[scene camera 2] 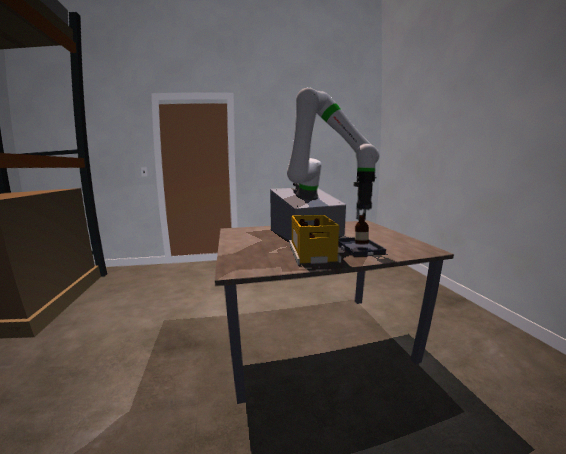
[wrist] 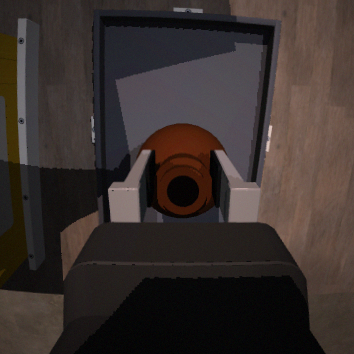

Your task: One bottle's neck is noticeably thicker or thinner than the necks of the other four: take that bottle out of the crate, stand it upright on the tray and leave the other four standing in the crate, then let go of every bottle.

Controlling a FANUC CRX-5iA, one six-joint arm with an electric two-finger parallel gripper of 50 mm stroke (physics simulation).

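Pixels of known places: gripper, fingertip midpoint: [scene camera 2: 360, 219] [wrist: 182, 166]; arm's base at its link origin: [scene camera 2: 306, 196].
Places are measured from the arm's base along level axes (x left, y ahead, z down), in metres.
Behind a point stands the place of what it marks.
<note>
A brown bottle [scene camera 2: 362, 234] @[x 0.093, y 0.467, z 0.159 m] [wrist: 183, 137] @[x 0.121, y 0.403, z 0.110 m] with a pale label is upright at the tray [scene camera 2: 381, 251] @[x 0.155, y 0.556, z 0.237 m] [wrist: 187, 17] @[x 0.143, y 0.302, z 0.225 m], a dark shallow one with a raised rim. Its base is within the tray's outline; whether it touches the tray floor cannot be told. My gripper [scene camera 2: 362, 214] @[x 0.117, y 0.417, z 0.088 m] [wrist: 182, 166] @[x 0.117, y 0.417, z 0.088 m] points straight down and is shut on the bottle's neck, one finger on each side. The yellow crate [scene camera 2: 315, 250] @[x -0.220, y 0.512, z 0.191 m] [wrist: 10, 65] @[x -0.046, y 0.311, z 0.213 m] stands beside the tray, to its left. Dark bottle tops [scene camera 2: 316, 222] @[x -0.111, y 0.325, z 0.104 m] show inside the crate in the scene view; how many stand there is hidden by its walls.
The wooden table [scene camera 2: 250, 265] @[x -0.511, y 0.428, z 0.250 m] [wrist: 315, 150] @[x 0.279, y 0.470, z 0.250 m] carries the crate and tray. A pale rail [wrist: 31, 150] @[x -0.063, y 0.407, z 0.233 m] runs along the crate's side facing the tray. The grey robot base box [scene camera 2: 280, 215] @[x -0.189, y -0.005, z 0.116 m] stands behind the crate. A storage rack [scene camera 2: 81, 100] stands at the far left.
</note>
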